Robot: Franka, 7 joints.
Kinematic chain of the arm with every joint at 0, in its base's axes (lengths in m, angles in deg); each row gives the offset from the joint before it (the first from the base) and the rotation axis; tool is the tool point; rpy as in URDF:
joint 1: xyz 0 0 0.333 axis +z
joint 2: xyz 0 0 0 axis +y
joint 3: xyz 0 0 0.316 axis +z
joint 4: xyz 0.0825 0 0 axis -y
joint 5: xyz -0.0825 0 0.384 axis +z
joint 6: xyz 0 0 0 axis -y
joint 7: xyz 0.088 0 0 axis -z
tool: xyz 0 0 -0.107 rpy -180 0 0
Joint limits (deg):
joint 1: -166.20..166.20
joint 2: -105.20..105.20
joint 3: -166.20..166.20
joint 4: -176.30..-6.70
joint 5: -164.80..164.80
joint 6: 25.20..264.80
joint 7: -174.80..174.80
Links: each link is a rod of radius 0.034 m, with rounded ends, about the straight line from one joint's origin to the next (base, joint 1, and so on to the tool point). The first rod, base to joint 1, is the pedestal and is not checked.
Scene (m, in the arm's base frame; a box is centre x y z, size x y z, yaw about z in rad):
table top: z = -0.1
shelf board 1: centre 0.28 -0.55 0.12 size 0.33 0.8 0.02 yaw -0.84
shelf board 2: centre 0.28 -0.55 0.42 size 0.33 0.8 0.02 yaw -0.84
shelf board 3: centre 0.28 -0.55 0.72 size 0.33 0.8 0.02 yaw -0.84
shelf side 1: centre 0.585 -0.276 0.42 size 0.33 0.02 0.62 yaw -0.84
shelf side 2: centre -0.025 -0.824 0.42 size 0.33 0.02 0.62 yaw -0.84
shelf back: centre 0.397 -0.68 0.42 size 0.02 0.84 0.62 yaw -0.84
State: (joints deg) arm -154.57 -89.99 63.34 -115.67 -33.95 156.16 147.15
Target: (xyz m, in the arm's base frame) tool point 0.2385 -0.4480 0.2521
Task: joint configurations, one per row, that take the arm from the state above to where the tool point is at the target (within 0.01 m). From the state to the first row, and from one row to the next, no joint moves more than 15 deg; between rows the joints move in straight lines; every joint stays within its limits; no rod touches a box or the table.
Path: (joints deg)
1: -142.62 -95.06 59.75 -129.24 -33.90 150.51 147.15
2: -130.66 -100.13 56.15 -142.81 -33.86 144.87 147.15
3: -118.71 -105.20 52.56 -156.38 -33.81 139.22 147.15
4: -120.32 -99.35 64.17 -160.67 -35.15 142.31 147.15
5: -121.92 -93.51 75.78 -164.97 -36.49 145.40 147.15
6: -123.53 -87.66 87.39 -169.26 -37.84 148.48 147.15
7: -125.14 -81.82 98.99 -173.55 -39.18 151.57 147.15
8: -134.40 -84.63 98.12 -161.69 -38.52 153.49 147.15
9: -143.65 -87.45 97.24 -149.84 -37.87 155.42 147.15
10: -152.91 -90.27 96.36 -137.98 -37.21 157.34 147.15

